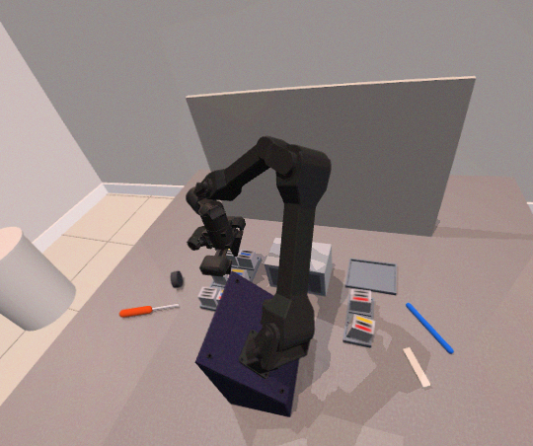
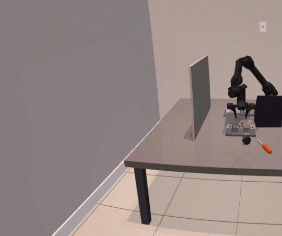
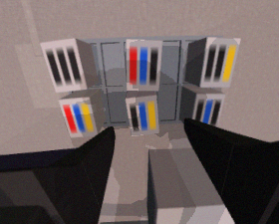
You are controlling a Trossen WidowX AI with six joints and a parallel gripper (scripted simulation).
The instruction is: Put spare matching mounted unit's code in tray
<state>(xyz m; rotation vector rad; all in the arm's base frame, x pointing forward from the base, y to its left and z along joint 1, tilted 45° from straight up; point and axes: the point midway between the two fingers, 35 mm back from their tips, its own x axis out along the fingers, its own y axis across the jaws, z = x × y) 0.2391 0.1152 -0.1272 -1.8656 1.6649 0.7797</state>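
Now: the grey tray 90 mm ahead of my gripper tip, 360 mm to the right of it and 80 mm below it. Round my gripper tip: grey mounted unit (60 mm ahead, 170 mm to the right, 40 mm below); then grey board (280 mm ahead, 180 mm to the right, 140 mm above); then black tape roll (40 mm behind, 190 mm to the left, 60 mm below).
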